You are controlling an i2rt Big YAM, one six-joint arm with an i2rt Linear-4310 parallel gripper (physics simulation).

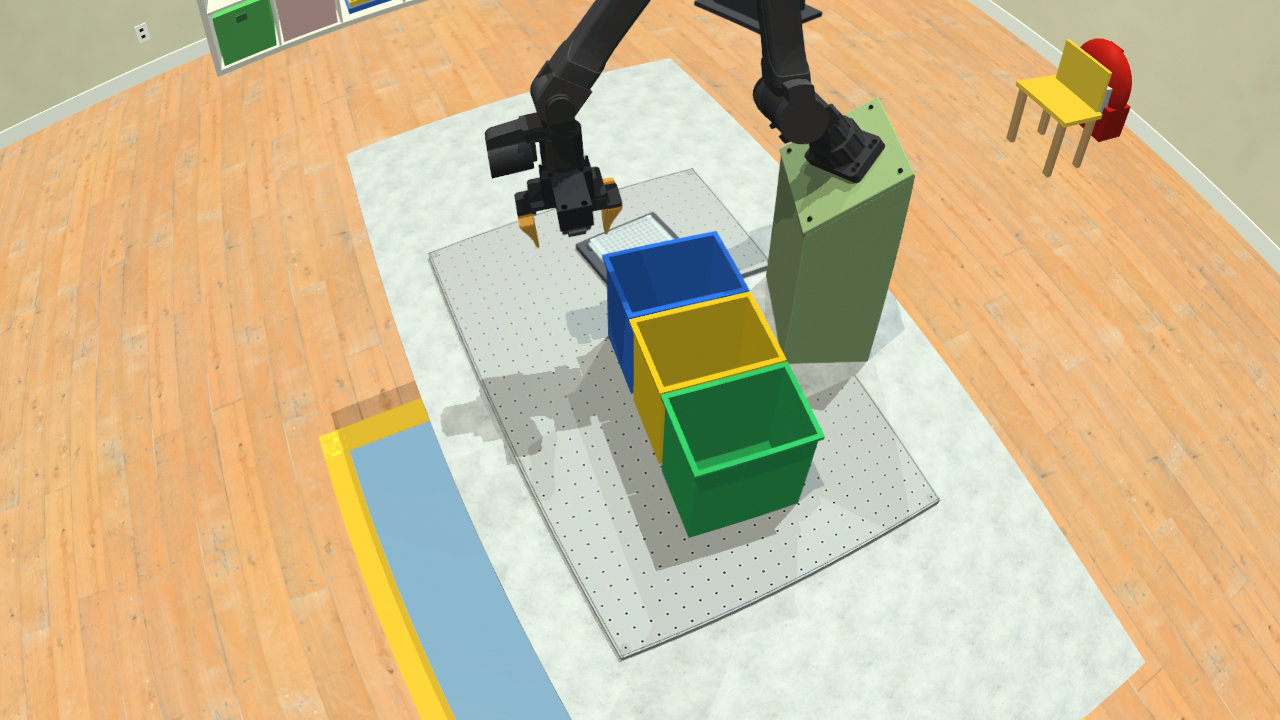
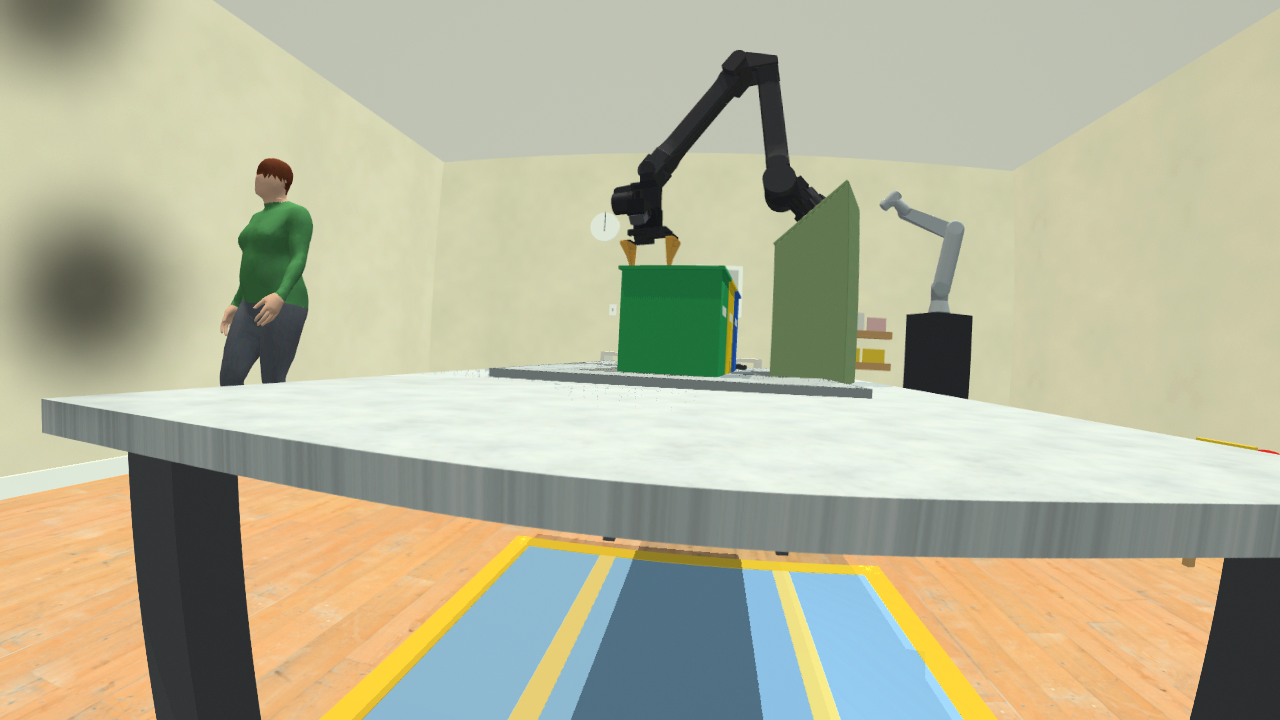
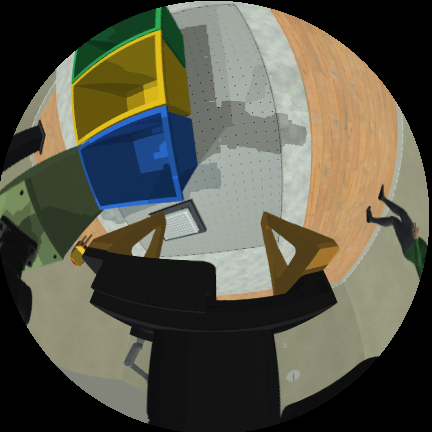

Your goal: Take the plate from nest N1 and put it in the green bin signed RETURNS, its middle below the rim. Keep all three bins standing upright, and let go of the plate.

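Seen in the pictures: gripper, fingertip midpoint: [image 1: 571, 238] [image 3: 213, 216]; arm's base at its link origin: [image 1: 847, 153] [image 2: 822, 222].
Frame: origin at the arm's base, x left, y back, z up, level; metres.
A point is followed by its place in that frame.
Observation:
A white plate with a grid of wells [image 1: 631, 235] @[x -0.328, y -0.128, z -0.328 m] [image 3: 179, 224] @[x -0.318, y -0.156, z -0.327 m] lies in a dark-edged nest [image 1: 590, 258] @[x -0.343, y -0.212, z -0.338 m] [image 3: 199, 216] @[x -0.333, y -0.219, z -0.344 m] beside the blue bin; no nest label is readable. The green bin [image 1: 742, 492] @[x 0.176, y -0.409, z -0.259 m] [image 2: 671, 322] @[x 0.185, y -0.391, z -0.264 m] [image 3: 173, 40] @[x 0.064, y -0.432, z -0.256 m] stands upright at the end of the row of three, and its sign is not readable. The yellow bin [image 1: 648, 394] @[x -0.022, y -0.390, z -0.249 m] [image 3: 176, 82] @[x -0.035, y -0.383, z -0.252 m] and blue bin [image 1: 619, 331] @[x -0.144, y -0.329, z -0.268 m] [image 3: 182, 150] @[x -0.151, y -0.326, z -0.234 m] also stand upright. My gripper [image 1: 571, 240] @[x -0.217, y -0.352, z -0.109 m] [image 2: 650, 261] @[x -0.217, y -0.352, z -0.109 m] [image 3: 213, 216] @[x -0.217, y -0.352, z -0.109 m] is open and empty, with its fingers high above the perforated board, to the side of the plate.
A tall green pedestal [image 1: 836, 286] @[x 0.069, y -0.085, z -0.179 m] [image 2: 812, 304] @[x 0.083, y -0.070, z -0.202 m] [image 3: 60, 200] @[x -0.038, y -0.076, z -0.142 m] carries the arm's base beside the bins. The bins stand on a perforated board [image 1: 716, 608] @[x 0.255, y -0.528, z -0.350 m] on the pale table [image 1: 975, 617] @[x 0.579, y -0.273, z -0.363 m] [image 2: 537, 447] @[x 0.712, y -0.587, z -0.363 m]. A dark edge shows between the blue bin and the pedestal. A person [image 2: 275, 259] stands beyond the table.

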